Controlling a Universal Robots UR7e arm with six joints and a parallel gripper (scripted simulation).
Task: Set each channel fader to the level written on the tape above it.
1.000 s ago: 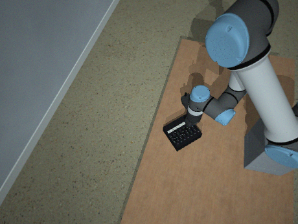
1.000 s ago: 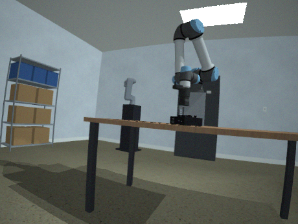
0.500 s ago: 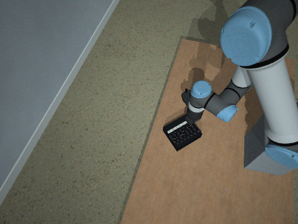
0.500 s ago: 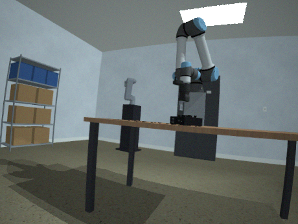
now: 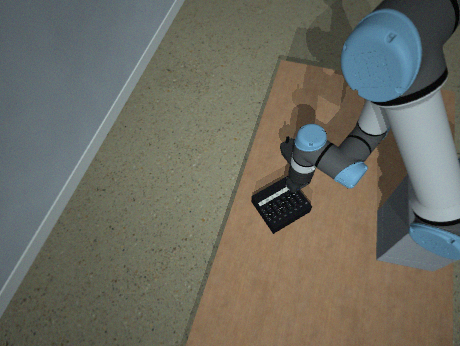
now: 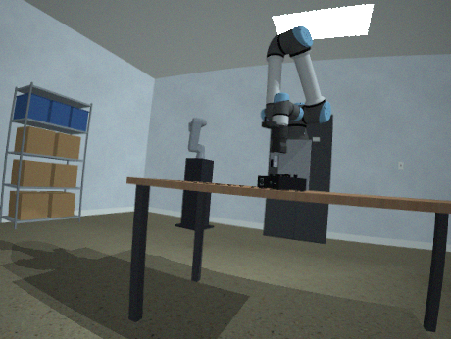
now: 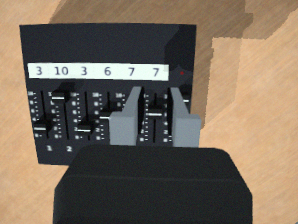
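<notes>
Now: hand 50 mm above the channel 6 cap, 20 mm past it and 10 mm to the right of it. Round my hand: channel 5 cap 50 mm below, 30 mm to the left; then channel 4 cap 50 mm to the left, 50 mm below; then master cap 50 mm below, 20 mm behind, 10 mm to the right.
</notes>
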